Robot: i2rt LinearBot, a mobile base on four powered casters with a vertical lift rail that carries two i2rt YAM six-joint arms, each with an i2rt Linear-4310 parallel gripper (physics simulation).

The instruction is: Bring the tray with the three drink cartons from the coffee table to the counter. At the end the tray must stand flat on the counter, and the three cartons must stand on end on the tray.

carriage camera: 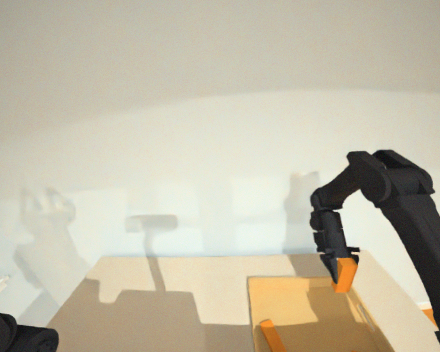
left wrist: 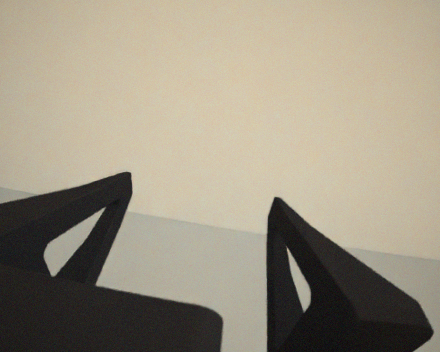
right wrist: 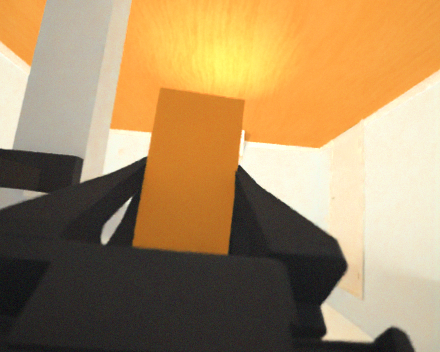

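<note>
The wooden tray lies on the pale counter in the carriage view, its near part cut off by the frame. My right gripper is shut on an orange carton. It holds this carton roughly upright, slightly tilted, at the tray's far right part; whether its bottom touches the tray I cannot tell. A second orange carton lies on its side at the tray's left. A sliver of orange shows at the bottom edge. My left gripper is open and empty, facing a wall.
The wall rises directly behind the counter. In the right wrist view a grey column stands at the left, with the orange wooden floor and pale walls beyond. Part of my left arm shows at bottom left.
</note>
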